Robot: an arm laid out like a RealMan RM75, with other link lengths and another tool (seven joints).
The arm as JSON. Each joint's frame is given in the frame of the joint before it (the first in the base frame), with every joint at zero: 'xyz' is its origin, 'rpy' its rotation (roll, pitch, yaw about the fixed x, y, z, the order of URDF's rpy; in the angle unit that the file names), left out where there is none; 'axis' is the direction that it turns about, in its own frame. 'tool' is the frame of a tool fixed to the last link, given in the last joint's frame.
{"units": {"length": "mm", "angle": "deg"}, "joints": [
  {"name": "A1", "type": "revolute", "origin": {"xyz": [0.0, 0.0, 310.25]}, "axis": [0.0, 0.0, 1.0]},
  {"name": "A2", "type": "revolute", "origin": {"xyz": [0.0, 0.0, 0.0]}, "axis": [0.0, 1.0, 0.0]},
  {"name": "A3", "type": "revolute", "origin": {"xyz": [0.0, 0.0, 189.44]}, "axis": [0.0, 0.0, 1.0]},
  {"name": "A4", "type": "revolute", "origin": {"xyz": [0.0, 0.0, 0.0]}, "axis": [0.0, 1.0, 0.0]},
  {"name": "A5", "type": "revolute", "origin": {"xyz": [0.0, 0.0, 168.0]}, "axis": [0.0, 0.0, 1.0]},
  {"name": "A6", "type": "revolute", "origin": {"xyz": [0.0, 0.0, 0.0]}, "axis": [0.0, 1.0, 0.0]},
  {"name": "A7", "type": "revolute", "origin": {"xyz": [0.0, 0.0, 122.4]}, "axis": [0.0, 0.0, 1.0]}
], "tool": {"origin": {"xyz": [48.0, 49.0, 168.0], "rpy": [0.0, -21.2, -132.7]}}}
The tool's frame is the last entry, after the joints.
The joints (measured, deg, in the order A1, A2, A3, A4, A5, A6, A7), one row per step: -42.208, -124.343, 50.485, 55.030, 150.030, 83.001, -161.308; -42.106, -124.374, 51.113, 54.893, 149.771, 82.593, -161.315; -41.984, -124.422, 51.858, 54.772, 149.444, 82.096, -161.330; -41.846, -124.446, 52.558, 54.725, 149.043, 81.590, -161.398; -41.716, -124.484, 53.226, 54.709, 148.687, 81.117, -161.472; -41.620, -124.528, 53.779, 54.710, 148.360, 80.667, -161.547; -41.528, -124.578, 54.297, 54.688, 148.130, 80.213, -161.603; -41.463, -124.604, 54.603, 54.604, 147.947, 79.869, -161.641; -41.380, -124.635, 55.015, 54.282, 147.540, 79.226, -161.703; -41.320, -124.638, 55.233, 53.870, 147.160, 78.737, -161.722; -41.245, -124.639, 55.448, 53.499, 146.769, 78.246, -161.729; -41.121, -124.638, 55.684, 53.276, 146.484, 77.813, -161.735; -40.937, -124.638, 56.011, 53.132, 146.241, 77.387, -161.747; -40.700, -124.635, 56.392, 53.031, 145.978, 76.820, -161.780; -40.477, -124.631, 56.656, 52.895, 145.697, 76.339, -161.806; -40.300, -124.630, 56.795, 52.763, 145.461, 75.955, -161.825
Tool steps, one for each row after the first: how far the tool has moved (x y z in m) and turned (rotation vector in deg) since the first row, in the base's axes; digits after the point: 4 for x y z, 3 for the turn. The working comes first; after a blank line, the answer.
Tool pose at each row, in the base's axes (x y z in m, rotation vector in deg; the steps are taken from these numbers as rounded here): -0.1419, 0.3668, -0.0610, -41.711, 159.862, 29.225; -0.1416, 0.3665, -0.0625, -41.356, 160.053, 29.135; -0.1410, 0.3662, -0.0643, -40.895, 160.243, 29.065; -0.1401, 0.3665, -0.0654, -40.469, 160.293, 29.134; -0.1392, 0.3667, -0.0666, -40.053, 160.352, 29.203; -0.1382, 0.3673, -0.0675, -39.671, 160.340, 29.325; -0.1376, 0.3677, -0.0684, -39.315, 160.394, 29.469; -0.1373, 0.3681, -0.0690, -39.170, 160.360, 29.582; -0.1367, 0.3688, -0.0702, -39.131, 160.121, 29.739; -0.1364, 0.3692, -0.0713, -39.317, 159.820, 29.766; -0.1361, 0.3696, -0.0722, -39.470, 159.505, 29.836; -0.1362, 0.3701, -0.0728, -39.541, 159.307, 29.997; -0.1367, 0.3704, -0.0734, -39.557, 159.212, 30.184; -0.1375, 0.3713, -0.0737, -39.529, 159.080, 30.578; -0.1381, 0.3720, -0.0739, -39.636, 158.859, 30.897; -0.1386, 0.3727, -0.0740, -39.799, 158.610, 31.174

0.0003, -0.0003, -0.0015, -0.073, 0.110, -0.254; 0.0009, -0.0006, -0.0033, -0.120, 0.216, -0.578; 0.0018, -0.0003, -0.0044, -0.040, 0.243, -0.863; 0.0027, -0.0001, -0.0056, 0.034, 0.280, -1.141; 0.0037, 0.0005, -0.0065, 0.160, 0.273, -1.389; 0.0043, 0.0009, -0.0074, 0.274, 0.336, -1.618; 0.0046, 0.0013, -0.0080, 0.372, 0.329, -1.705; 0.0052, 0.0020, -0.0092, 0.553, 0.158, -1.715; 0.0055, 0.0024, -0.0103, 0.648, -0.093, -1.583; 0.0058, 0.0028, -0.0112, 0.778, -0.344, -1.468; 0.0057, 0.0033, -0.0118, 0.934, -0.466, -1.402; 0.0052, 0.0036, -0.0124, 1.078, -0.490, -1.371; 0.0044, 0.0045, -0.0127, 1.364, -0.484, -1.348; 0.0038, 0.0052, -0.0129, 1.619, -0.570, -1.239; 0.0033, 0.0059, -0.0130, 1.851, -0.690, -1.096
